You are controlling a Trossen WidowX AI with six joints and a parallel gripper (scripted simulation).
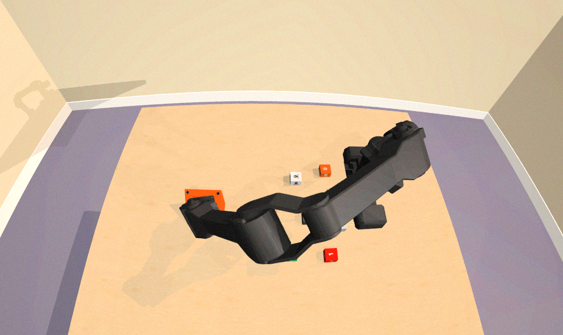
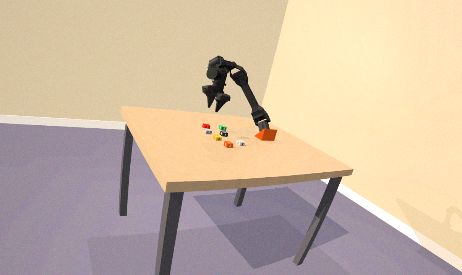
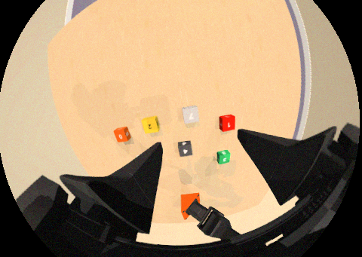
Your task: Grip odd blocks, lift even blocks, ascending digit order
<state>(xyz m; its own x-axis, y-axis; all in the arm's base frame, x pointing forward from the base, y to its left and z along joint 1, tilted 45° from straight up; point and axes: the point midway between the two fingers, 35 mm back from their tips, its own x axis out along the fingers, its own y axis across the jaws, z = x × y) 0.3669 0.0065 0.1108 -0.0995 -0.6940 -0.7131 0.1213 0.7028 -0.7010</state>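
Now: the orange block 18 cm to the left of my gripper tip and 12 cm below it. Also, from my gripper tip: dark block: 12 cm below, 8 cm behind, 3 cm to the left; grey block: 12 cm below; yellow block: 12 cm below, 9 cm to the left.
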